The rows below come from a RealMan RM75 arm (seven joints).
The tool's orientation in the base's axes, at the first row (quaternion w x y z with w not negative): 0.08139, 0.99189, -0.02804, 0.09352
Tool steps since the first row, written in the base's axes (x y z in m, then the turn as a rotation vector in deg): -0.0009, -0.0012, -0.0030, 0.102, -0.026, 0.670; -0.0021, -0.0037, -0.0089, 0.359, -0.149, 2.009; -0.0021, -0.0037, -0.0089, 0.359, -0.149, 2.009; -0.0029, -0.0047, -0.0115, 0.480, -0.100, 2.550; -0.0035, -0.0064, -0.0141, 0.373, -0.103, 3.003; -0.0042, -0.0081, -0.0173, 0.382, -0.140, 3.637; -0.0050, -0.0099, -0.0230, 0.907, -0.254, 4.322
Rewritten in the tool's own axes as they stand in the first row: -0.0014, 0.0008, 0.0029, 0.228, 0.123, -0.627; -0.0036, 0.0024, 0.0089, 0.740, 0.435, -1.857; -0.0036, 0.0024, 0.0089, 0.740, 0.435, -1.857; -0.0048, 0.0030, 0.0114, 0.960, 0.463, -2.368; -0.0059, 0.0044, 0.0141, 0.941, 0.544, -2.826; -0.0071, 0.0056, 0.0174, 1.072, 0.679, -3.433; -0.0089, 0.0065, 0.0230, 1.722, 0.861, -3.983
